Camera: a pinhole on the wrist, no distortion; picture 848 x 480 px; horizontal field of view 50.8 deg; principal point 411.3 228.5 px. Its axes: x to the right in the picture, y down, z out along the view. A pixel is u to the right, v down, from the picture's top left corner.
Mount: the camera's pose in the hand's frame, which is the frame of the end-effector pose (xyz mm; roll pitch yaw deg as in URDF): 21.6 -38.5 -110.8 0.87 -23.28 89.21
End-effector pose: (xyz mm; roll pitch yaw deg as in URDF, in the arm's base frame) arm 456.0 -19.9 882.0 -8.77 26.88 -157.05
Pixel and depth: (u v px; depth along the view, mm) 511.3 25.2 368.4
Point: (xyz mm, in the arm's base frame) 214.6 -4.6 1066.4
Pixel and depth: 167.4 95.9 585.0
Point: 49.2 195.6 1207.3
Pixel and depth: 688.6 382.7 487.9
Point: 320.6 -44.9 1270.9
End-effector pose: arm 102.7 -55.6 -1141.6 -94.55 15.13 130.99
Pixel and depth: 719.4 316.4 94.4
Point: 91.7 -31.6 -1100.2
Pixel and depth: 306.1 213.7 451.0
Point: -187.9 -182.4 -916.1
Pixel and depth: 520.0 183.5 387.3
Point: -154.9 -177.3 -1030.8
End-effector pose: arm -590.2 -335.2 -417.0 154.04 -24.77 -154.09
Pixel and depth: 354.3 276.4 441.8
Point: -687.9 -483.2 -743.2
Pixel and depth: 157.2 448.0 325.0
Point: -567.7 -501.4 -664.8
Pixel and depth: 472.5 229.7 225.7
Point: -638.1 -422.0 -536.0
